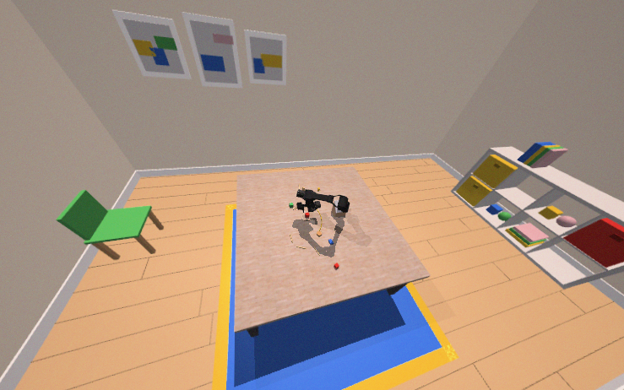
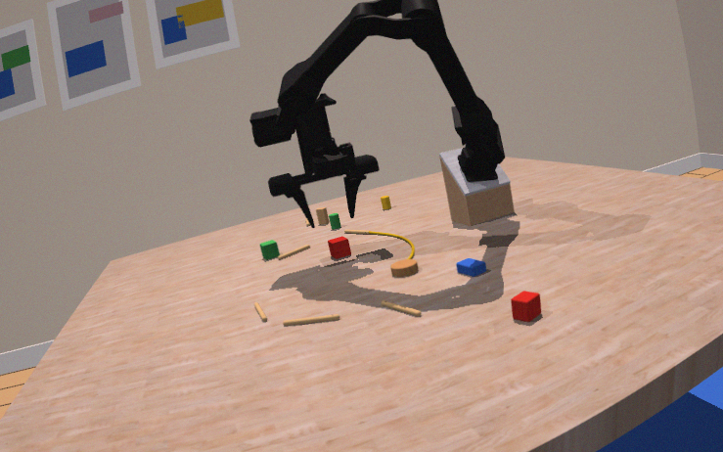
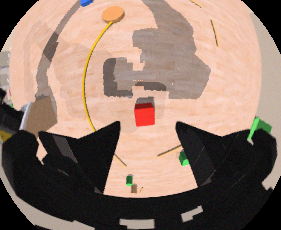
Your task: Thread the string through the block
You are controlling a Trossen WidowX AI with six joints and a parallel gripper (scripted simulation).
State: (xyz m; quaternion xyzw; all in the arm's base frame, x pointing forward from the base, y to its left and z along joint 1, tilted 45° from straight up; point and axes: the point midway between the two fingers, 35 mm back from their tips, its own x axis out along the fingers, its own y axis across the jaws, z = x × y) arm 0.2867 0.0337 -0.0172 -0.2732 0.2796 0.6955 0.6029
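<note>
My gripper tip is 13 cm to the left of the thin wooden stick, 7 cm past it and 6 cm above it. From my gripper tip the other things lie so: green cylinder 24 cm to the right, 5 cm below, 3 cm behind; then round wooden button 18 cm to the left, 7 cm behind, 5 cm below; then green cube 13 cm to the right, 12 cm ahead, 5 cm below.
</note>
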